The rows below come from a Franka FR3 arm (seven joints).
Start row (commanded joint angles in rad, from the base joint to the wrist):
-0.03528 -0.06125 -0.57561 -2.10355 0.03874 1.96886 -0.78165
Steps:
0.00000 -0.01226 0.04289 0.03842 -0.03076 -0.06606 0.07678
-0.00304 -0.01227 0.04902 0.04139 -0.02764 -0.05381 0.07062
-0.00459 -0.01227 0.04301 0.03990 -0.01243 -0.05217 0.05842
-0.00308 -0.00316 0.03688 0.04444 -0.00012 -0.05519 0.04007
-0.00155 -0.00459 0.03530 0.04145 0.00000 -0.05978 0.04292
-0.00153 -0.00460 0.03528 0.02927 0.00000 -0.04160 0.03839
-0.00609 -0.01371 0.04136 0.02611 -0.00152 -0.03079 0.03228
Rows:
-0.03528 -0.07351 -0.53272 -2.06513 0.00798 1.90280 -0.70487
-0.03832 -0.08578 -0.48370 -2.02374 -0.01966 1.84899 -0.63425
-0.04291 -0.09805 -0.44069 -1.98384 -0.03209 1.79682 -0.57583
-0.04599 -0.10121 -0.40381 -1.93940 -0.03221 1.74163 -0.53576
-0.04754 -0.10580 -0.36851 -1.89795 -0.03221 1.68185 -0.49284
-0.04907 -0.11040 -0.33323 -1.86868 -0.03221 1.64025 -0.45445
-0.05516 -0.12411 -0.29187 -1.84257 -0.03373 1.60946 -0.42217

